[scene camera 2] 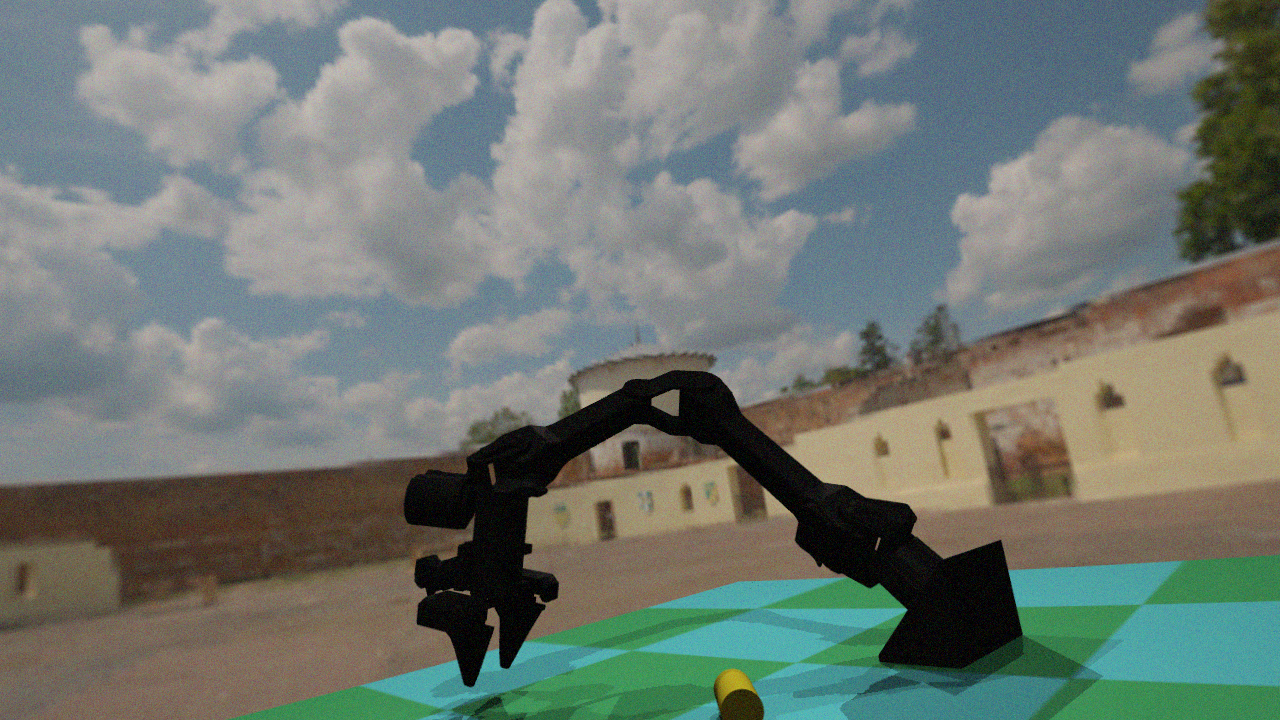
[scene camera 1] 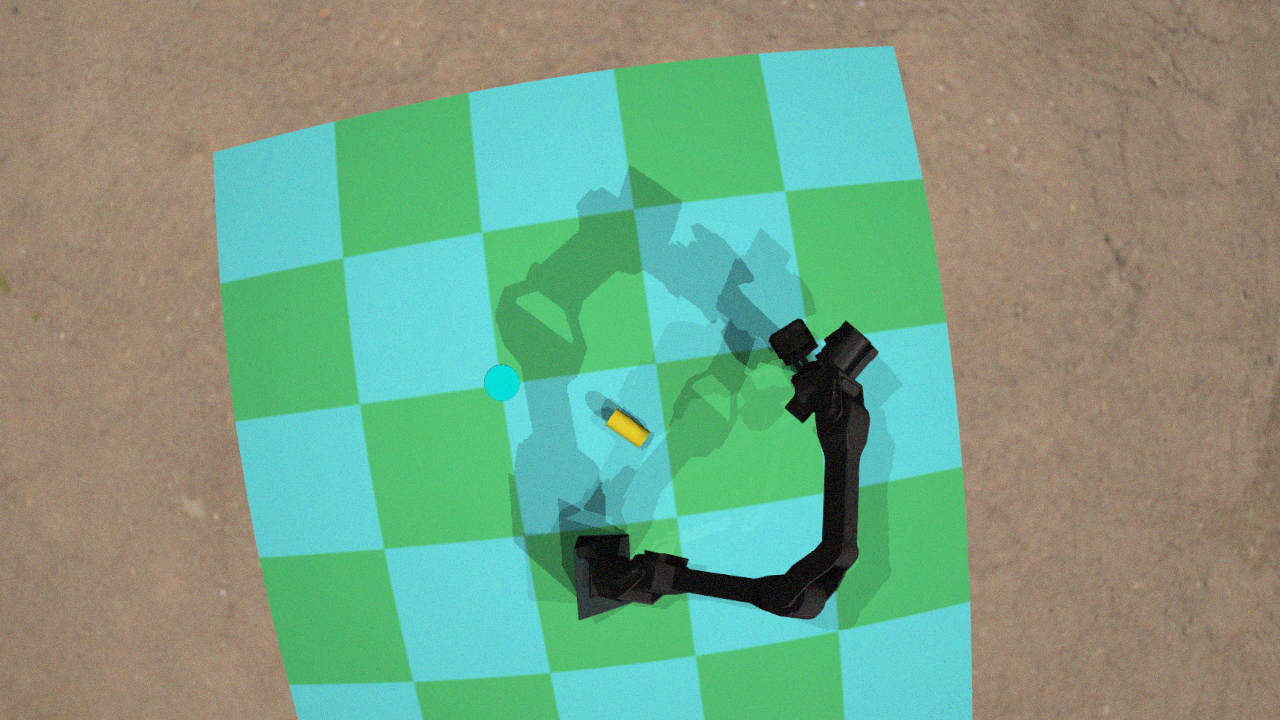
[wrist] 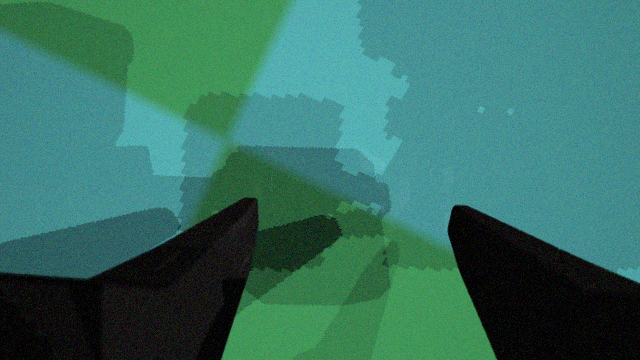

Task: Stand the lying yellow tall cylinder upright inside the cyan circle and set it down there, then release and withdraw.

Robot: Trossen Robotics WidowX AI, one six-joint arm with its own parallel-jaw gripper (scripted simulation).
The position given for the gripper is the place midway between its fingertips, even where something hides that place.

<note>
The gripper (scene camera 2: 487, 676) is open, holding nothing. Further things: a yellow tall cylinder (scene camera 1: 619, 422) and a cyan circle (scene camera 1: 501, 382).
The gripper also shows in scene camera 1 (scene camera 1: 815, 371) and in the wrist view (wrist: 355, 214). The wrist view misses the yellow tall cylinder: it is out of frame.
</note>
